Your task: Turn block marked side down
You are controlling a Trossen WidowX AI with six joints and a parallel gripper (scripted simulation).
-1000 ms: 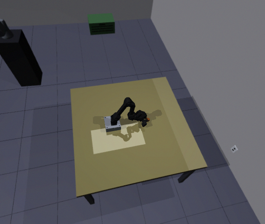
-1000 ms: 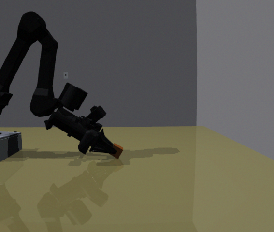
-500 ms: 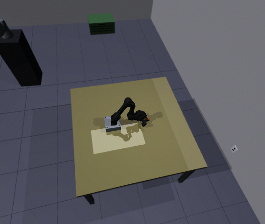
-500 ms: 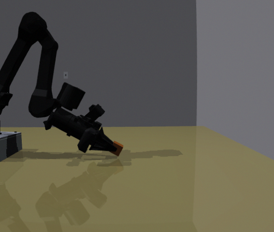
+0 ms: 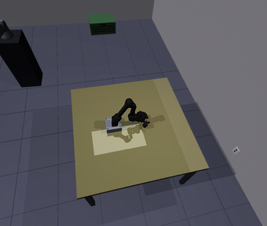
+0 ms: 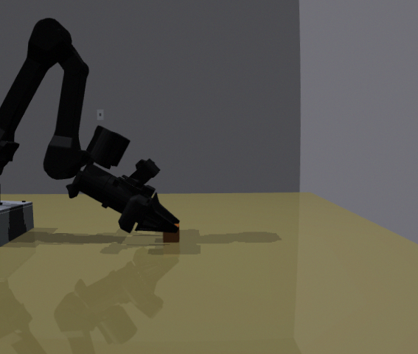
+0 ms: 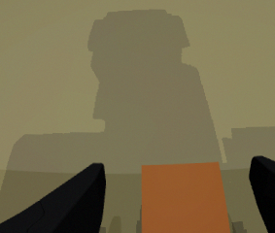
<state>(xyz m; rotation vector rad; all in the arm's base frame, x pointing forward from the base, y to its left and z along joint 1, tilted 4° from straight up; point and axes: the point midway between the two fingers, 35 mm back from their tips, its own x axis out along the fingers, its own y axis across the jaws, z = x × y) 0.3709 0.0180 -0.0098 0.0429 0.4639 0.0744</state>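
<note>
Right now the block is 20 mm behind my gripper tip and 10 mm below it.
</note>
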